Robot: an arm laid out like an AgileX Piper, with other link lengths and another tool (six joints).
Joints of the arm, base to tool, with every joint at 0 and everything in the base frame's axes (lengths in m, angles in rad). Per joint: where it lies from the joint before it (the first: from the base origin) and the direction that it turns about. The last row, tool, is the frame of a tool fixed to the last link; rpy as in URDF.
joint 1: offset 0.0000 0.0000 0.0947 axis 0 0 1
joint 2: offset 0.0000 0.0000 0.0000 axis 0 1 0
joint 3: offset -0.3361 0.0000 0.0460 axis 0 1 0
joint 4: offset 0.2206 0.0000 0.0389 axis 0.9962 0 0.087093
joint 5: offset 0.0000 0.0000 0.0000 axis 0 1 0
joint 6: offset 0.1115 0.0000 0.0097 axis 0.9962 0 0.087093
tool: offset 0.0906 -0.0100 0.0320 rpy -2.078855 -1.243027 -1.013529
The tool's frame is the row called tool.
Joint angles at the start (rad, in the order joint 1, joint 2, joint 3, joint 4, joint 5, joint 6):
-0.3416 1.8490 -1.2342 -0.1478 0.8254 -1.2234
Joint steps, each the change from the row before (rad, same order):
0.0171 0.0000 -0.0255 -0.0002 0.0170 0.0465
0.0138 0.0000 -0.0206 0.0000 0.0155 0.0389
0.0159 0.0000 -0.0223 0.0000 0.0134 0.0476
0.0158 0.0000 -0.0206 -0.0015 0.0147 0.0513
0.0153 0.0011 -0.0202 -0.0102 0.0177 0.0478
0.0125 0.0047 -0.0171 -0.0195 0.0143 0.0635
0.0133 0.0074 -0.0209 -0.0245 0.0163 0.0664
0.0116 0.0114 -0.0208 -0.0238 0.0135 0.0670
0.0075 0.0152 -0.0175 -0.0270 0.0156 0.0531
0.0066 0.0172 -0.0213 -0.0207 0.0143 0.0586
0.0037 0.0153 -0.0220 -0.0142 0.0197 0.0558
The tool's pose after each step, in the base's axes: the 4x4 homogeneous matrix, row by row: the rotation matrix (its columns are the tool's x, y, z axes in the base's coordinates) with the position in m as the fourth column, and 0 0 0 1 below. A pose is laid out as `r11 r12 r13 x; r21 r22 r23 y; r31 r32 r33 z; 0 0 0 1`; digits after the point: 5 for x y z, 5 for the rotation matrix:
0.81150 0.58386 -0.02403 0.38293; 0.54592 -0.77215 -0.32520 -0.13159; -0.20842 0.25078 -0.94534 0.11835; 0 0 0 1
0.82768 0.56080 -0.02142 0.38780; 0.52567 -0.78807 -0.32034 -0.12834; -0.19653 0.25388 -0.94706 0.12318; 0 0 0 1
0.84715 0.53113 -0.01555 0.39375; 0.50010 -0.80687 -0.31440 -0.12454; -0.17954 0.25857 -0.94916 0.12873; 0 0 0 1
0.86657 0.49889 -0.01280 0.39879; 0.47130 -0.82653 -0.30777 -0.12075; -0.16412 0.26067 -0.95137 0.13381; 0 0 0 1
0.88102 0.47286 -0.01458 0.40262; 0.44597 -0.84042 -0.30791 -0.11811; -0.15785 0.26478 -0.95130 0.13819; 0 0 0 1
0.90018 0.43495 -0.02234 0.40587; 0.40712 -0.85860 -0.31155 -0.11821; -0.15469 0.27135 -0.94997 0.14069; 0 0 0 1
0.91788 0.39567 -0.03076 0.40976; 0.36616 -0.87421 -0.31888 -0.11903; -0.15306 0.28143 -0.94730 0.14321; 0 0 0 1
0.93462 0.35341 -0.03982 0.41417; 0.32233 -0.88906 -0.32508 -0.12055; -0.15029 0.29099 -0.94485 0.14430; 0 0 0 1
0.94484 0.32253 -0.05699 0.41685; 0.28615 -0.89755 -0.33544 -0.12376; -0.15934 0.30063 -0.94034 0.14277; 0 0 0 1
0.95690 0.28163 -0.07085 0.42087; 0.24231 -0.90877 -0.33974 -0.12679; -0.16007 0.30794 -0.93785 0.14149; 0 0 0 1
0.96765 0.23669 -0.08739 0.42360; 0.19457 -0.92054 -0.33874 -0.13000; -0.16063 0.31078 -0.93681 0.14070; 0 0 0 1

